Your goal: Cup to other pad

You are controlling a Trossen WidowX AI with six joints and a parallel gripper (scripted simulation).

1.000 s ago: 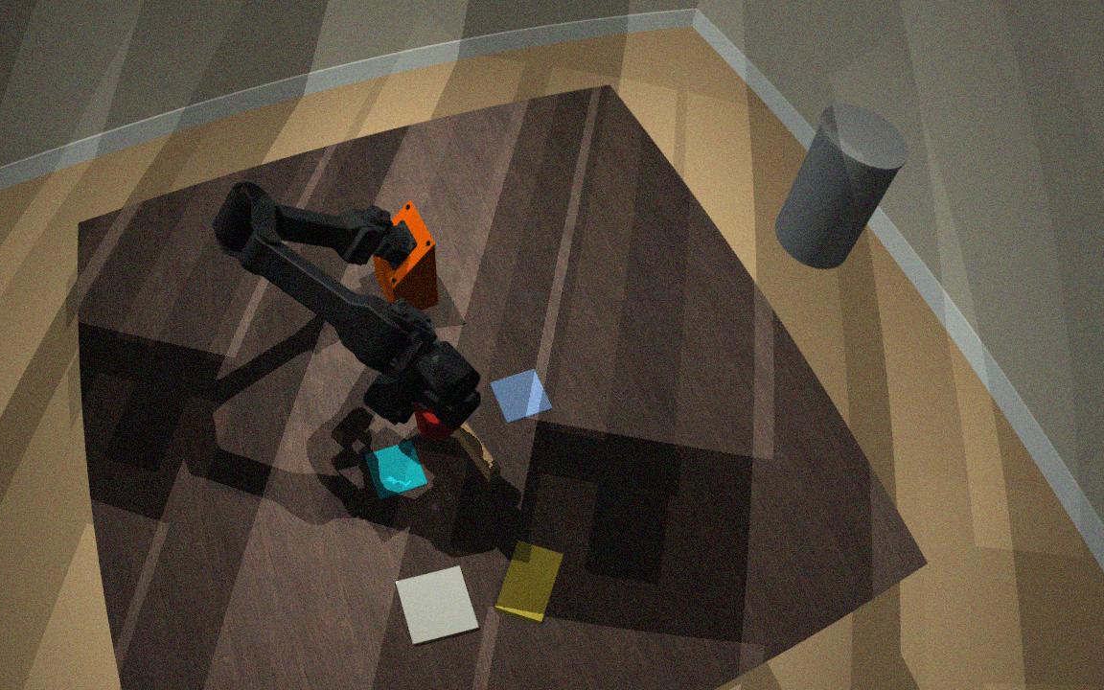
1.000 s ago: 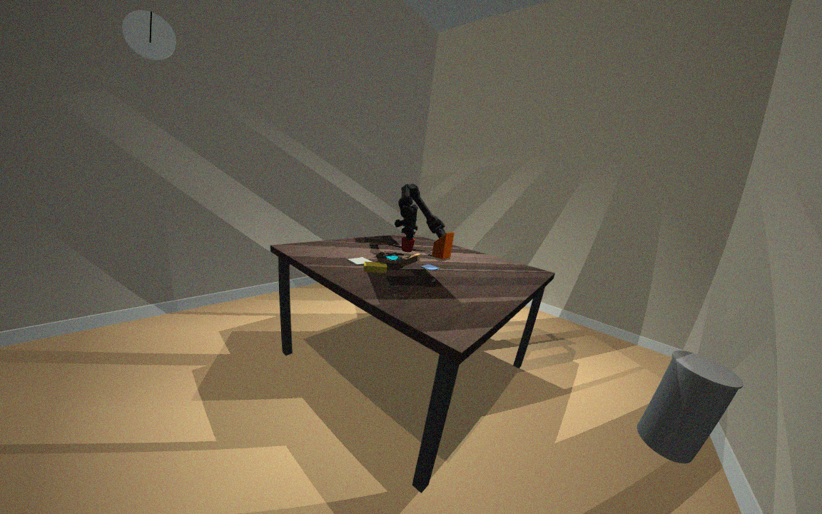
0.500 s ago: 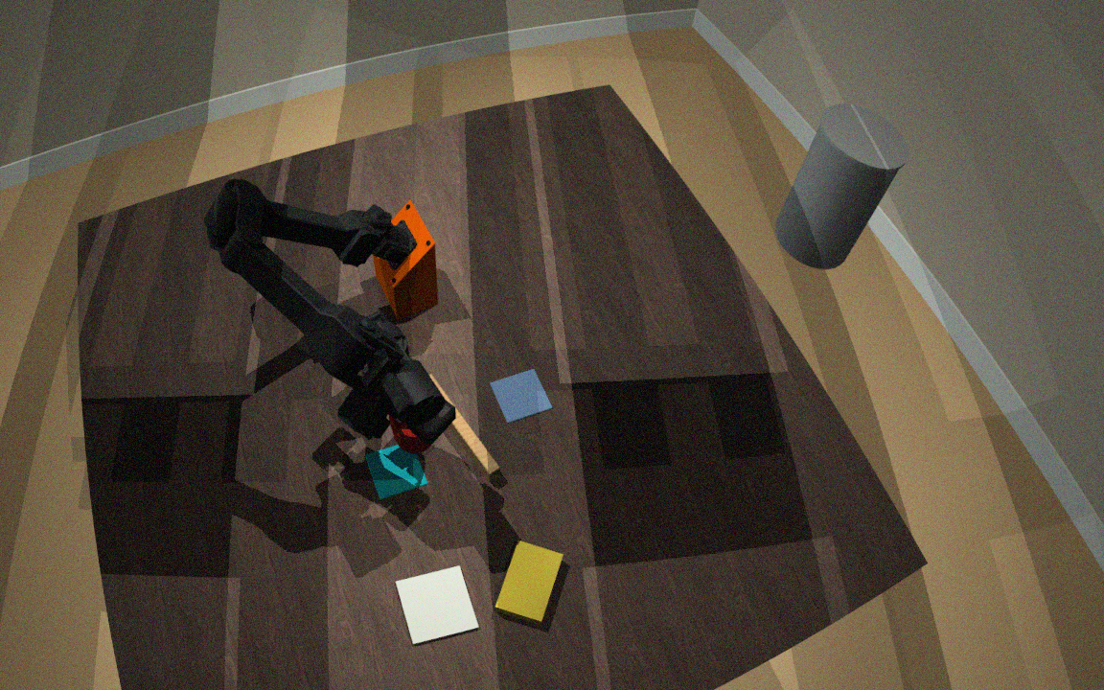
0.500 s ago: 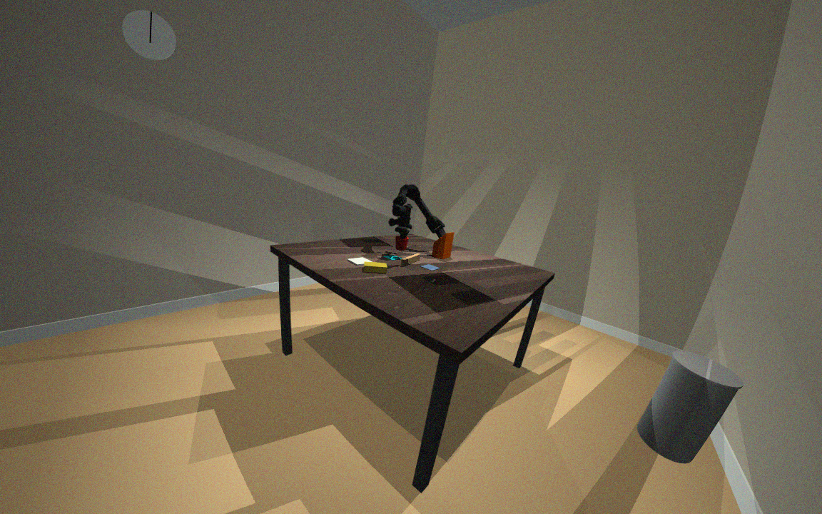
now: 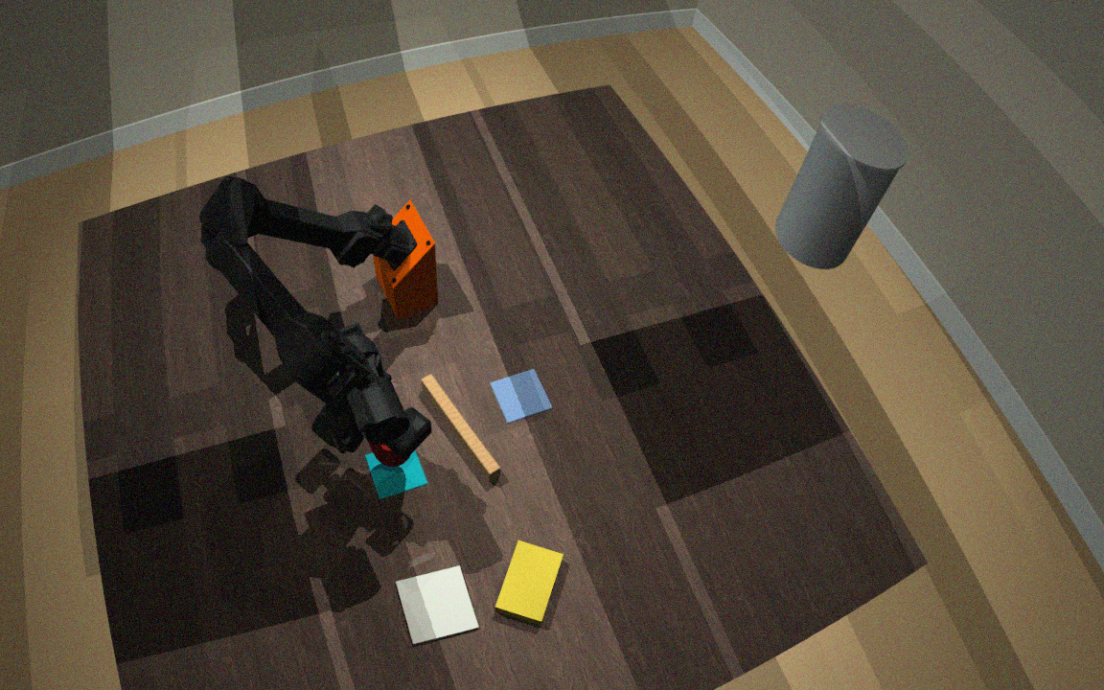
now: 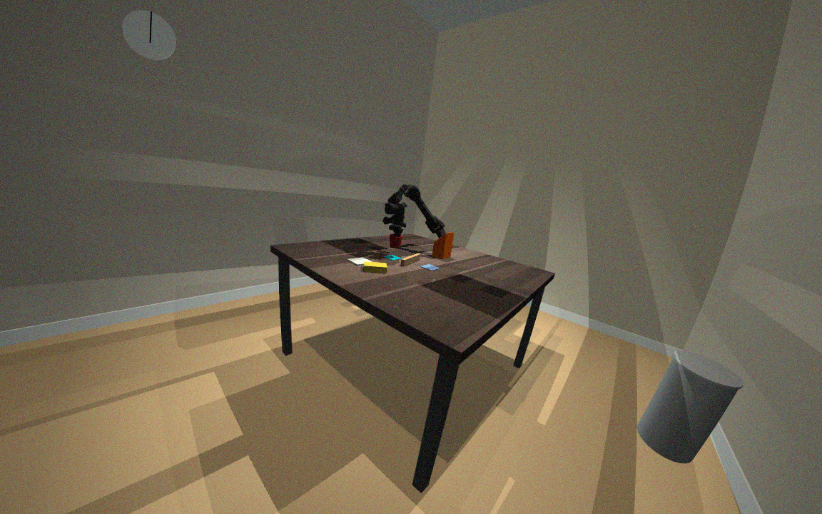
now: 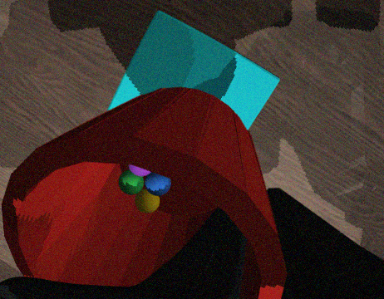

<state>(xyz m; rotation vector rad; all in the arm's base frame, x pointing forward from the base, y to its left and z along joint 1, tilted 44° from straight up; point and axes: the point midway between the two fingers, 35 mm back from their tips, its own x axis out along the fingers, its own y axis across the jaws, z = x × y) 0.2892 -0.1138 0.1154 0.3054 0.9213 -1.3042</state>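
Now: the teal pad 110 mm below my gripper tip, 30 mm ahead of it and 10 mm to the left of it. From my gripper tip the other things lie so: wooden bar (130 mm to the left, 90 mm below, 20 mm ahead); then light blue pad (250 mm to the left, 110 mm below); then cup (30 mm ahead, 10 mm to the left).
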